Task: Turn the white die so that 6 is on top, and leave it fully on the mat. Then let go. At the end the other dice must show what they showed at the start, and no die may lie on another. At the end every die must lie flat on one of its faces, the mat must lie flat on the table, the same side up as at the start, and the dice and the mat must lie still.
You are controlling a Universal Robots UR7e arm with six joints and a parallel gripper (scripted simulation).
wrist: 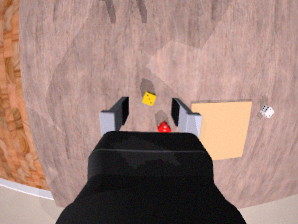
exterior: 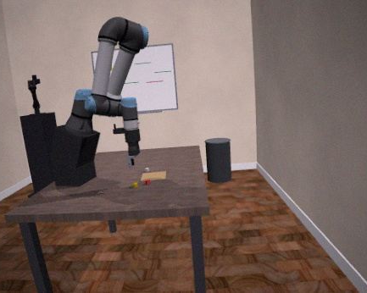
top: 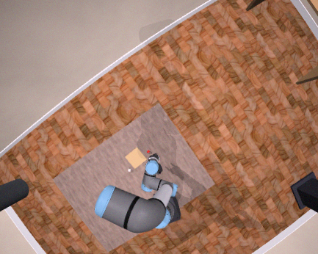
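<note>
Right now the yellow die is 1 cm ahead of my hand and 12 cm below it. Also, from my hand: white die 27 cm to the left, 12 cm below; then red die 7 cm ahead, 4 cm to the left, 12 cm below; then tan mat 7 cm ahead, 17 cm to the left, 12 cm below.
</note>
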